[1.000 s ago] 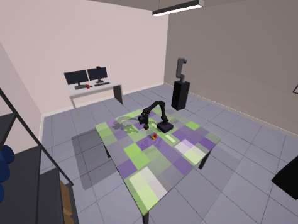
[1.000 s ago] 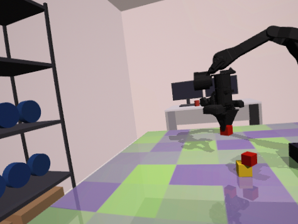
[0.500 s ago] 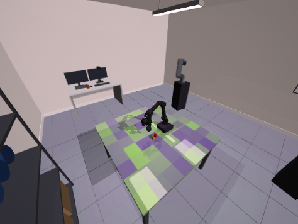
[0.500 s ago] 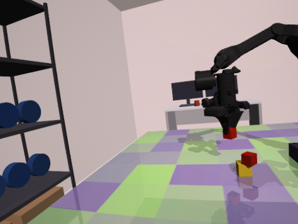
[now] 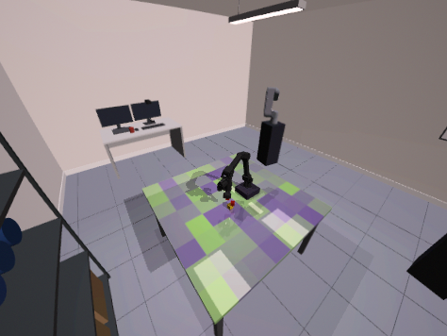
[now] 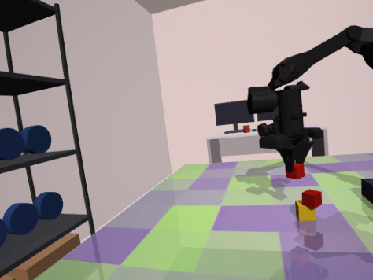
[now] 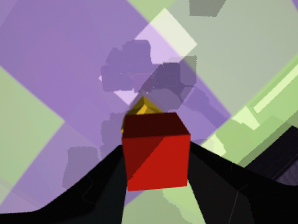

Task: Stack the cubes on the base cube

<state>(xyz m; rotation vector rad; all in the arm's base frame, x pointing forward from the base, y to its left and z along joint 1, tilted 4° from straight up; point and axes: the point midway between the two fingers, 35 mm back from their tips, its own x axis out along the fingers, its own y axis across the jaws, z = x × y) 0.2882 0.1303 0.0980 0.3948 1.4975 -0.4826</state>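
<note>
Now: gripper tip 4 cm past the red cube, 2 cm to the right of it and 7 cm above it. From my gripper tip the other things lie so: yellow cube 2 cm behind, 1 cm to the left, 10 cm below.
</note>
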